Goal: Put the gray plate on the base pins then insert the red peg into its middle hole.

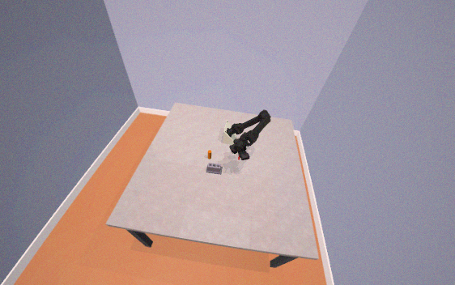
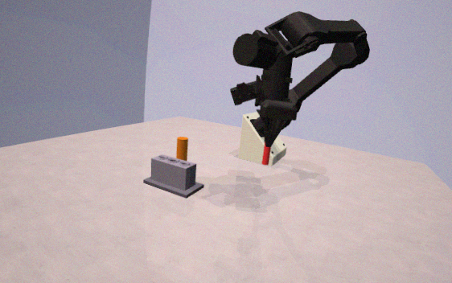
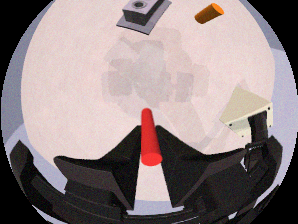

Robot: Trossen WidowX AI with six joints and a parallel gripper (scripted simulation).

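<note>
My gripper tip is 17 cm to the left of the gray plate, 10 cm short of it and 7 cm above it. Also, from my gripper tip: orange cylinder (24 cm to the right, 7 cm below); red peg (right at my gripper tip); dark base (17 cm to the right, 10 cm below, 10 cm ahead).
</note>
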